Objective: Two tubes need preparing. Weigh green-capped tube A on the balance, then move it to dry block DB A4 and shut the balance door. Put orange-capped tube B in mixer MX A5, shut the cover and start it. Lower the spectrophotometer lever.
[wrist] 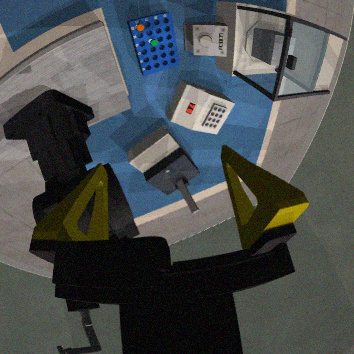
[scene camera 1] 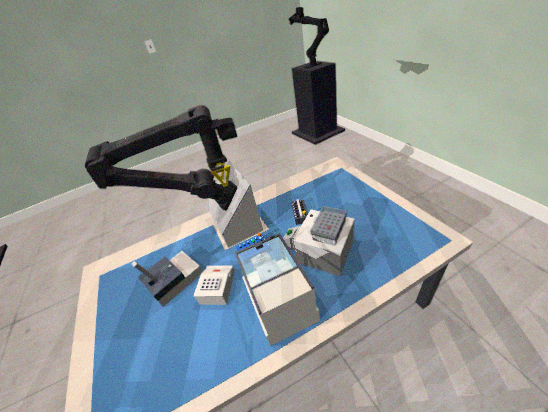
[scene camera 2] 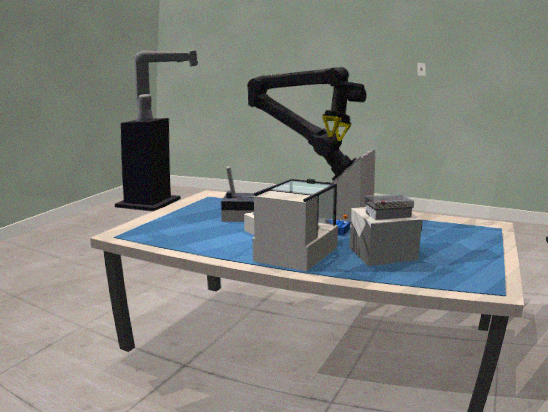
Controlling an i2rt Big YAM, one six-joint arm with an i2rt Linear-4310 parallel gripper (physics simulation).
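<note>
My gripper (scene camera 1: 223,184) (scene camera 2: 336,138) (wrist: 161,158) is open and empty, high above the table by the arm's base. Green-capped tube A (scene camera 1: 253,241) (wrist: 154,43) and orange-capped tube B (scene camera 1: 259,235) (scene camera 2: 345,217) (wrist: 140,27) stand in the blue rack (scene camera 2: 343,228) (wrist: 160,70). The balance (scene camera 1: 292,310) (scene camera 2: 280,230) (wrist: 226,55) has black-framed glass; its door position is unclear. A pale box, apparently the mixer (scene camera 1: 325,260) (scene camera 2: 390,240), carries a block under a raised clear cover or lid (scene camera 1: 329,225) (scene camera 2: 390,200); its seating is unclear. The spectrophotometer (scene camera 1: 162,274) (wrist: 172,172) has its lever (scene camera 1: 144,270) (scene camera 2: 230,180) (wrist: 187,196) up.
A white keypad unit (scene camera 1: 213,285) (wrist: 200,110) with a red display stands between spectrophotometer and balance. A small knob unit (wrist: 205,40) stands between rack and balance. A small black rack (scene camera 1: 299,211) lies behind the pale box. The slanted arm pedestal (scene camera 1: 244,220) (scene camera 2: 357,182) rises beside the blue rack.
</note>
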